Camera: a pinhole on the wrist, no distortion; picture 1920 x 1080 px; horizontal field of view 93.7 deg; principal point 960.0 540.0 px. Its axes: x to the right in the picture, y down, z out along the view. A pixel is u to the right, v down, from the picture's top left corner.
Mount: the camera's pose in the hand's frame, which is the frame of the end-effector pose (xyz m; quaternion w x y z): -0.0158 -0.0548 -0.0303 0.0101 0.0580 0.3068 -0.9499
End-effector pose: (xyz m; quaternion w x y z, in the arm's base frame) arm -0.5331 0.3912 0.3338 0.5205 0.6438 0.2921 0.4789
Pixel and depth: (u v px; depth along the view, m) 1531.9 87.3 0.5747
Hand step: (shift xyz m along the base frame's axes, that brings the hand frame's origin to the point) 0.3637 -0.5719 -0.2840
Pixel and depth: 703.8 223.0 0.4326
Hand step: 0.4300 -0.0644 -0.1597
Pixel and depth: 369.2 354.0 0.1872
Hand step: 0.1926 0.0514 -0.1015
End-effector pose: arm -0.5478 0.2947 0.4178 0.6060 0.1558 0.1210 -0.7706
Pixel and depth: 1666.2 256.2 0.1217
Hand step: -0.0707 0.1048 0.1210
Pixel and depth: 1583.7 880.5 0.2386
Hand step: -0.2223 0.2079 0.1597
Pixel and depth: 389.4 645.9 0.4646
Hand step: -0.4473 -0.2487 0.2289
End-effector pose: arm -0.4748 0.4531 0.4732 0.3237 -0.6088 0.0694 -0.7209
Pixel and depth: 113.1 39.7 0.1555
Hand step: 0.1146 0.0486 0.1693
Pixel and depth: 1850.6 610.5 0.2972
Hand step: 0.0726 0.4228 -0.1211
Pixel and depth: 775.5 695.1 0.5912
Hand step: 0.1818 0.4695 0.3799
